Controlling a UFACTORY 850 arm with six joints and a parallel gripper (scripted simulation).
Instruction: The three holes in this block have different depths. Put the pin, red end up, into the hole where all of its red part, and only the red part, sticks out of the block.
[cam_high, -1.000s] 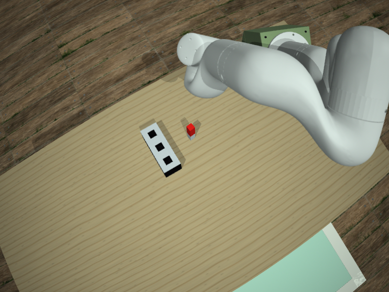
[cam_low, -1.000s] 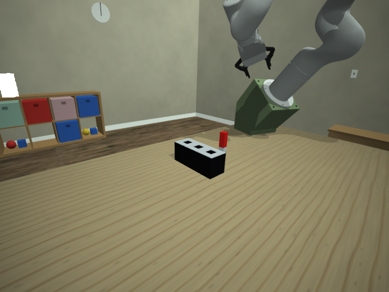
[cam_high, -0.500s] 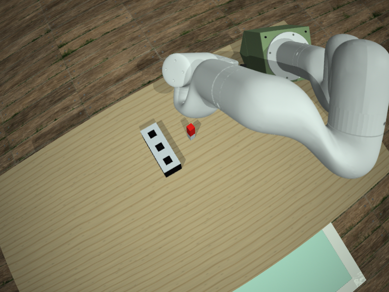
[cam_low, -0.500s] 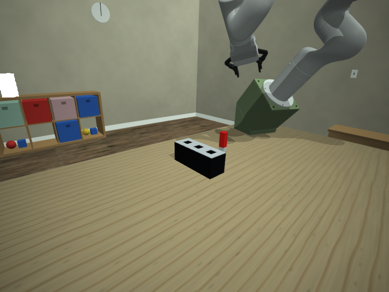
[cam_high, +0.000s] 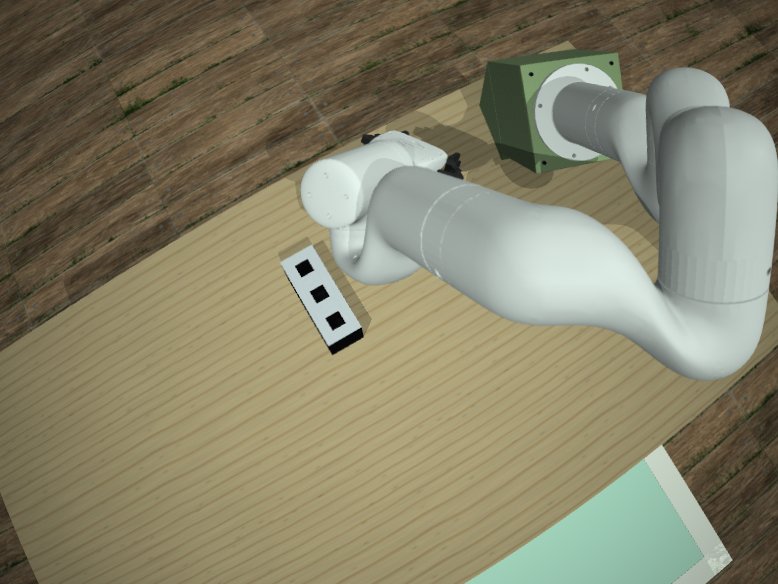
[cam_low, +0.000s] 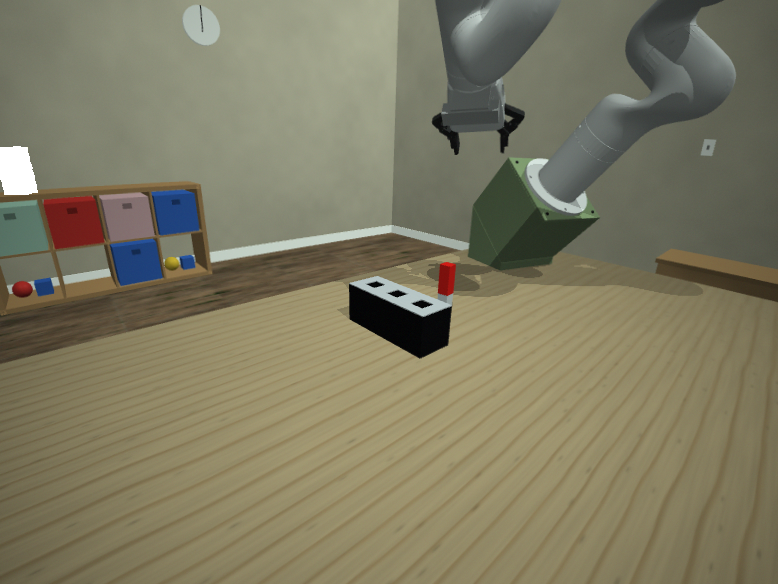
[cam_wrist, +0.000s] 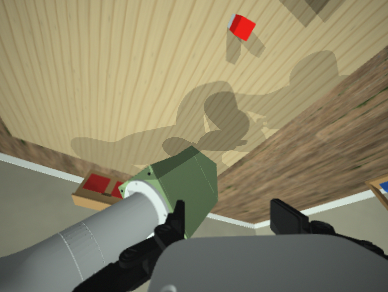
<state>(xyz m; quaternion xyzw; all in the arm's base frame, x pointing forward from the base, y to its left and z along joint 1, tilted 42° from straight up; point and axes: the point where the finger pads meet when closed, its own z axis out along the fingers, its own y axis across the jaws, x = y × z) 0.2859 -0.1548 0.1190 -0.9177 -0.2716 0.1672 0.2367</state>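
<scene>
The pin is 110 mm ahead of my hand, 20 mm to the left of it and 250 mm below it. Round my hand: block: 250 mm ahead, 10 mm to the left, 290 mm below.
</scene>
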